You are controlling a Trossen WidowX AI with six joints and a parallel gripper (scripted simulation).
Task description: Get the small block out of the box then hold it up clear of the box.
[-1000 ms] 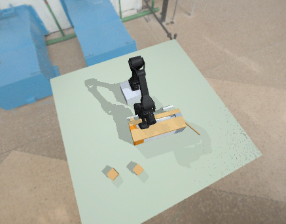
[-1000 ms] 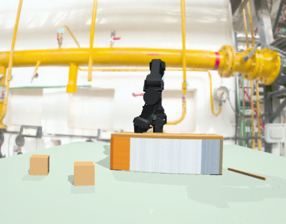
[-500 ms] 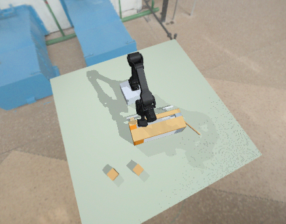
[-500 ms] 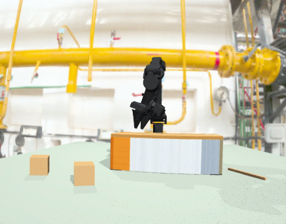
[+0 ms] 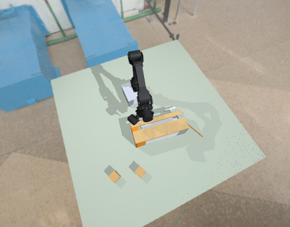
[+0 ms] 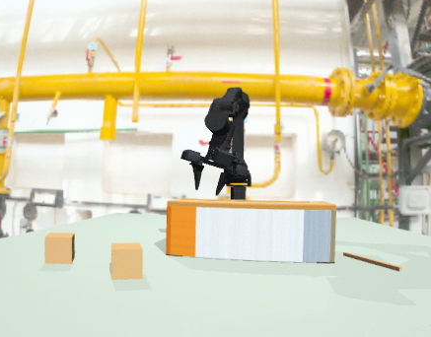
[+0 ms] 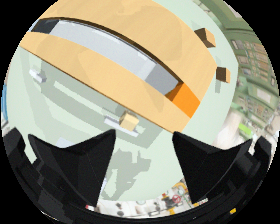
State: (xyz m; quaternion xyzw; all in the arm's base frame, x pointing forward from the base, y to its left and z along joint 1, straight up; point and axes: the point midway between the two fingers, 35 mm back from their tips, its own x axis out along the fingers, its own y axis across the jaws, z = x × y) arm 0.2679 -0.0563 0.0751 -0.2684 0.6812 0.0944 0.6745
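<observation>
The tan block is 130 mm below my gripper tip, 40 mm behind it and 20 mm to the right of it. Also, from my gripper tip: thin wooden stick: 400 mm to the left, 150 mm ahead, 140 mm below; then box: 130 mm to the left, 80 mm below, 50 mm ahead.
</observation>
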